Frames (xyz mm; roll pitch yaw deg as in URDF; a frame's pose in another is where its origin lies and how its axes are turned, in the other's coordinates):
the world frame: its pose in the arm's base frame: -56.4 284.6 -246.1 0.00 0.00 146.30
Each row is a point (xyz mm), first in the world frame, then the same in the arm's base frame.
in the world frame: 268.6 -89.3 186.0
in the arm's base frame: -230.3 507.9 -60.1
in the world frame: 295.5 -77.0 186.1
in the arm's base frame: -259.5 512.6 -60.0
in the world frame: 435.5 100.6 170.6
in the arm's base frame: -474.5 442.5 -75.5
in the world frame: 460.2 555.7 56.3
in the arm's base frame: -747.6 77.6 -189.8
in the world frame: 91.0 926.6 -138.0
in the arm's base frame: -646.2 -435.8 -384.1
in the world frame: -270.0 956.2 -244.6
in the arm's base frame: -362.3 -660.7 -490.7
